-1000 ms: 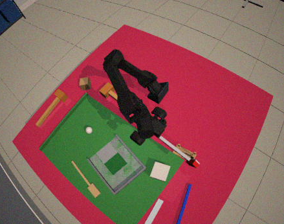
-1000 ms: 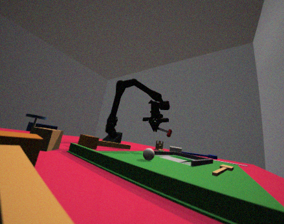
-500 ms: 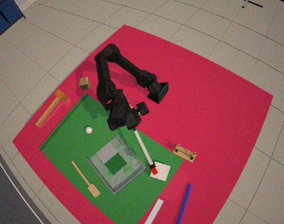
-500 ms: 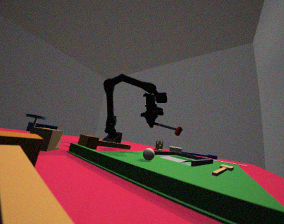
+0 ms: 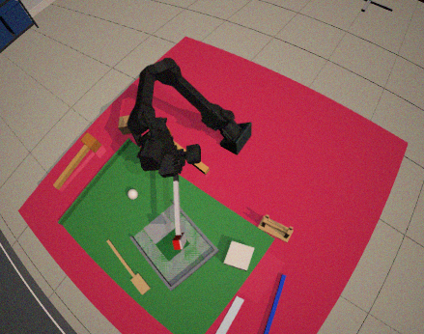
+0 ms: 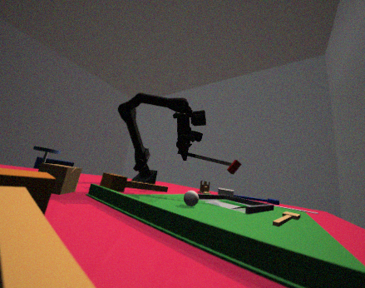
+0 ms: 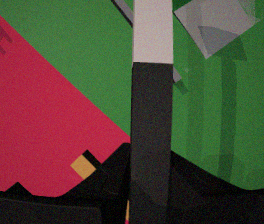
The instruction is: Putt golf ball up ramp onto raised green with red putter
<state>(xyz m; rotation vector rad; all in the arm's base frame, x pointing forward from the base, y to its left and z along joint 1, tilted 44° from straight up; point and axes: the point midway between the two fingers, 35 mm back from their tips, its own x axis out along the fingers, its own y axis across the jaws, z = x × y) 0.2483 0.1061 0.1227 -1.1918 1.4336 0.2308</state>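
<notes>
The red putter lies 8 cm ahead of my gripper tip, 9 cm to the left of it and 2 cm above it. The rest, counted from my gripper tip: white bar (30 cm ahead, 46 cm to the left, 15 cm below); white golf ball (16 cm ahead, 14 cm to the right, 13 cm below); blue putter (14 cm ahead, 55 cm to the left, 14 cm below).
</notes>
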